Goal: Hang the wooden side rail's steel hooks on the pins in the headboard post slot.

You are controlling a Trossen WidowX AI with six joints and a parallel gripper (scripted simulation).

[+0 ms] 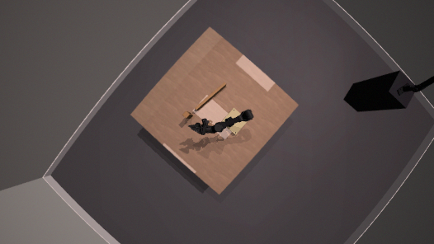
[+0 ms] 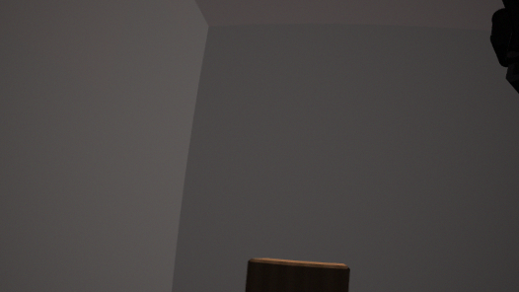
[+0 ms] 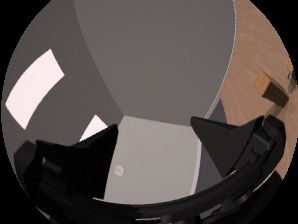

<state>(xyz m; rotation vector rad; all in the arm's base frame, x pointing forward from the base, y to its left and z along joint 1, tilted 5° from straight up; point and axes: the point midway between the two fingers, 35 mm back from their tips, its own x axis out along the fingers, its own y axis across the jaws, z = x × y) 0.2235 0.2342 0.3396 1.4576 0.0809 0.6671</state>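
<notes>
Right now the wooden headboard post is 13 cm ahead of my gripper tip, 4 cm to the right of it and 33 cm below it.
</notes>
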